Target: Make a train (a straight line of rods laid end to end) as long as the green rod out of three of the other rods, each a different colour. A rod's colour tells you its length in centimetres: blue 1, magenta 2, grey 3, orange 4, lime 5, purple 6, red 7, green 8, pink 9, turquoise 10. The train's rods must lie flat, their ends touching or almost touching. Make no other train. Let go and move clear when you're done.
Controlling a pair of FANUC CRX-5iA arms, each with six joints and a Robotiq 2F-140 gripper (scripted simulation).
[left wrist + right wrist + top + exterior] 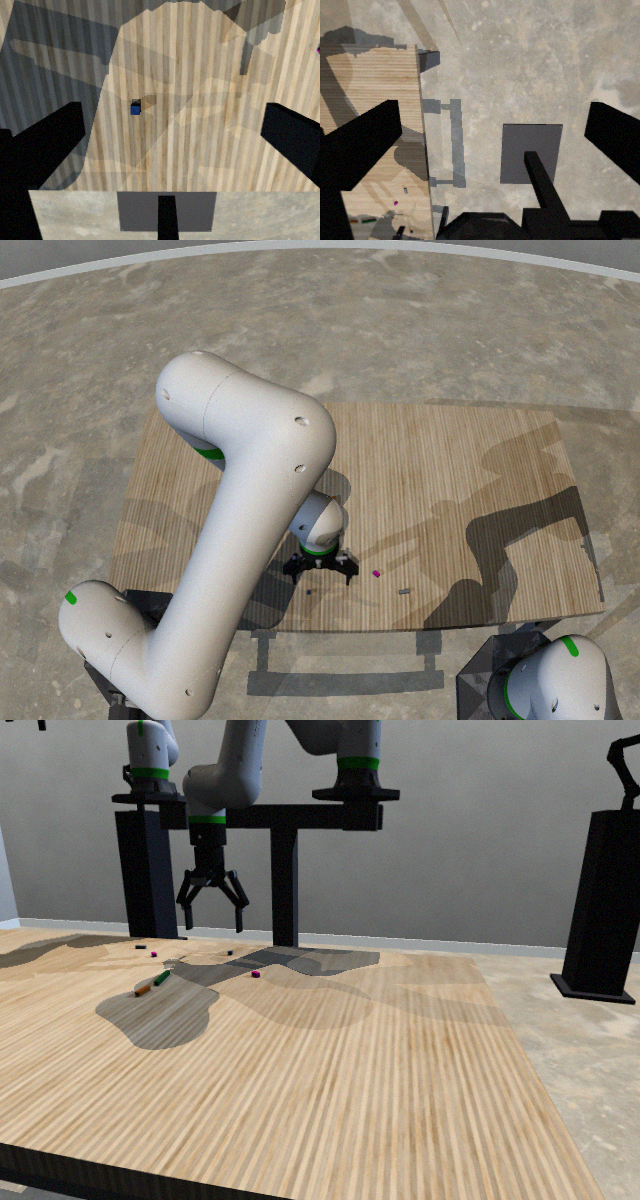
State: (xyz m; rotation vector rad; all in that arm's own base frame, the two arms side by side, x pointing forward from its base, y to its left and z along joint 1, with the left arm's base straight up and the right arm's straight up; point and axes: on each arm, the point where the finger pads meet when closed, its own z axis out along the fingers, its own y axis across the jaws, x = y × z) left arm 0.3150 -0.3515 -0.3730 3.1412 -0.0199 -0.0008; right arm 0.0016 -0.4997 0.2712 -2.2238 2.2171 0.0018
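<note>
My left gripper is now 22 cm short of the green rod, 7 cm above it and 1 cm to the left of it. Also, from my left hand: grey rod 24 cm to the right, 7 cm below, 2 cm ahead; then blue rod 7 cm below, 4 cm to the left, 2 cm behind; then orange rod 30 cm ahead, 7 cm below.
</note>
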